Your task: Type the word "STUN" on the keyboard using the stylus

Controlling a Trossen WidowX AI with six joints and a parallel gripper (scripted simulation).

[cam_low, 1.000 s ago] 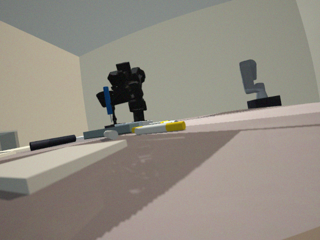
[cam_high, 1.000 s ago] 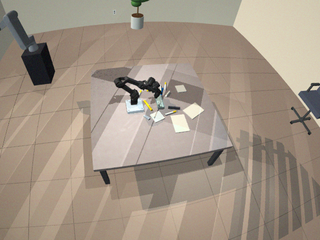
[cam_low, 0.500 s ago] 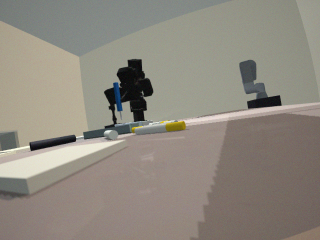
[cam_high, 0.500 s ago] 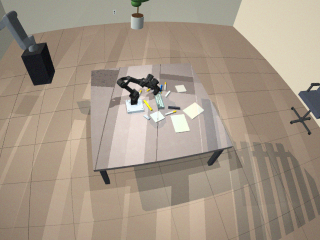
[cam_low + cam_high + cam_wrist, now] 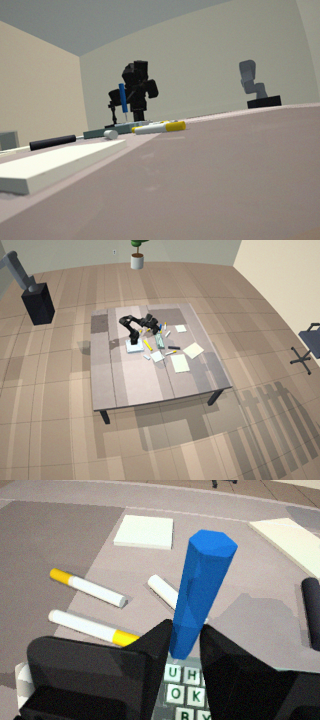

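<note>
Right now my gripper tip is 9 cm above the grey block, 6 cm to the right of it and 4 cm past it. Also, from my gripper tip: white cylinder: 9 cm below, 9 cm ahead, 1 cm to the left; yellow marker: 14 cm to the right, 14 cm behind, 9 cm below; stylus: 2 cm below.
</note>
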